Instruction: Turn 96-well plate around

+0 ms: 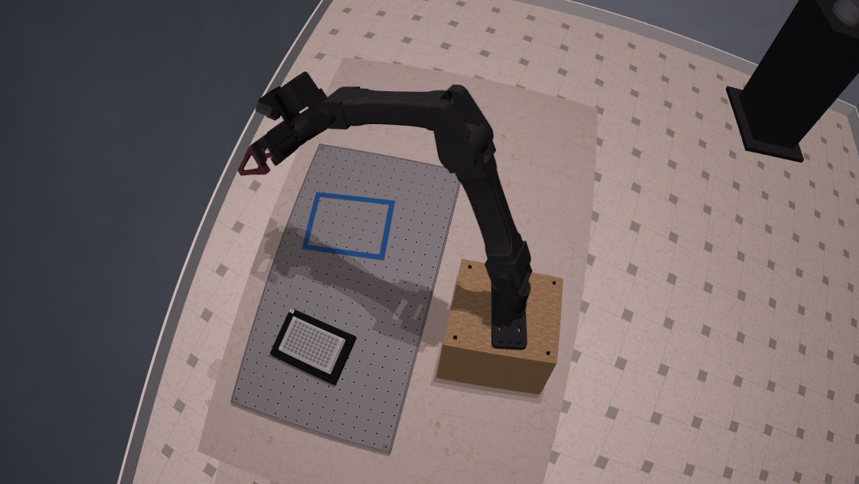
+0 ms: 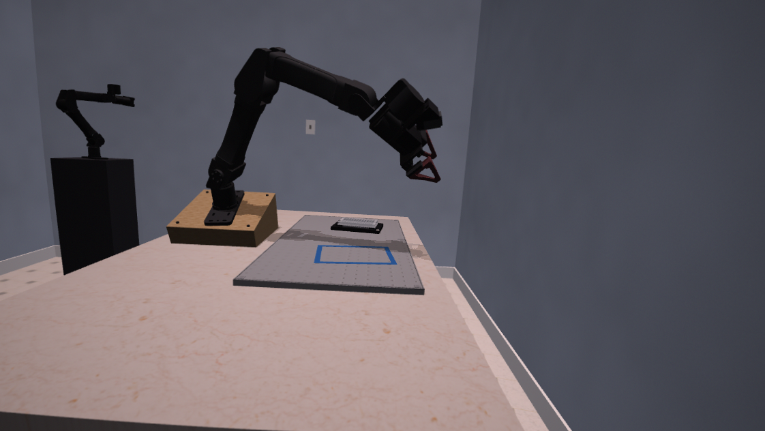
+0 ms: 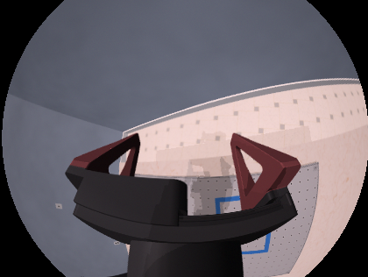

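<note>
Right now the 96-well plate is 310 mm to the left of my hand, 220 mm below it and 150 mm behind it. The rest, counted from my hand: black plate nest N1: 310 mm to the left, 230 mm below, 150 mm behind; A1 label: 240 mm to the left, 220 mm below, 90 mm behind.
</note>
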